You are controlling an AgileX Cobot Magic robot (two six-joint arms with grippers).
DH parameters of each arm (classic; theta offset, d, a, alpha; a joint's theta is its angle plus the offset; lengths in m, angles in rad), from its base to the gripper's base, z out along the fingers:
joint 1: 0 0.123 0 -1.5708
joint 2: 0.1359 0 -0.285 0
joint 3: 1.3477 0 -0.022 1.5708
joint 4: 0 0.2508 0 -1.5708
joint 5: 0 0 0.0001 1.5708
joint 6: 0 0.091 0 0
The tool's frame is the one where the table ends.
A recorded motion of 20 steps. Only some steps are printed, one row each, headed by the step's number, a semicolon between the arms.
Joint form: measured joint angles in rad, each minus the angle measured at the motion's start. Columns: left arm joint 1, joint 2, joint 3, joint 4, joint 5, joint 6; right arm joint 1, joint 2, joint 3, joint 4, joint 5, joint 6.
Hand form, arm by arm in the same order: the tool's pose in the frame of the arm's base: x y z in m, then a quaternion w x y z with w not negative. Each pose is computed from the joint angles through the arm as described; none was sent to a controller.
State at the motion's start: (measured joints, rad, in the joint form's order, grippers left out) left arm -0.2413 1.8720 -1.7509 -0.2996 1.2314 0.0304; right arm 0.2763 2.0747 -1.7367 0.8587 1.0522 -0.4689
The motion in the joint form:
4: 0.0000 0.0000 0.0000 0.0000 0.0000 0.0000; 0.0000 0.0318 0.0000 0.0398 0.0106 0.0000
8: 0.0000 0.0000 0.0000 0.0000 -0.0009 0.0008; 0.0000 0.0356 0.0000 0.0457 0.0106 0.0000
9: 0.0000 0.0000 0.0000 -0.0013 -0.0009 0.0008; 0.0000 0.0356 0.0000 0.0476 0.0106 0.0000
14: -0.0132 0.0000 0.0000 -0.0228 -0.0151 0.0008; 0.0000 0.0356 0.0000 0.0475 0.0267 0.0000
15: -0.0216 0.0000 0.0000 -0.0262 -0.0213 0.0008; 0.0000 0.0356 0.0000 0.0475 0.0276 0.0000
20: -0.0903 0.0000 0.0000 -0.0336 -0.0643 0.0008; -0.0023 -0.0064 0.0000 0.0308 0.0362 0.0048
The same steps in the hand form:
4: 0.3818 -0.1201 0.3117 0.13418 0.10492 0.97203 -0.16167; 0.4188 0.1834 0.2374 0.13937 -0.17007 0.89453 0.38920
8: 0.3819 -0.1201 0.3117 0.13468 0.10523 0.97193 -0.16165; 0.4192 0.1839 0.2360 0.13774 -0.16801 0.89417 0.39150
9: 0.3819 -0.1202 0.3118 0.13460 0.10510 0.97186 -0.16228; 0.4192 0.1840 0.2361 0.13777 -0.16755 0.89390 0.39228
14: 0.3811 -0.1271 0.3127 0.13901 0.10806 0.96887 -0.17406; 0.4178 0.1841 0.2361 0.13073 -0.17089 0.89345 0.39428
15: 0.3804 -0.1306 0.3130 0.14106 0.11121 0.96777 -0.17653; 0.4177 0.1841 0.2361 0.13034 -0.17107 0.89342 0.39439
20: 0.3740 -0.1577 0.3144 0.15503 0.13947 0.95993 -0.18719; 0.4124 0.1810 0.2539 0.14485 -0.18070 0.89115 0.39015

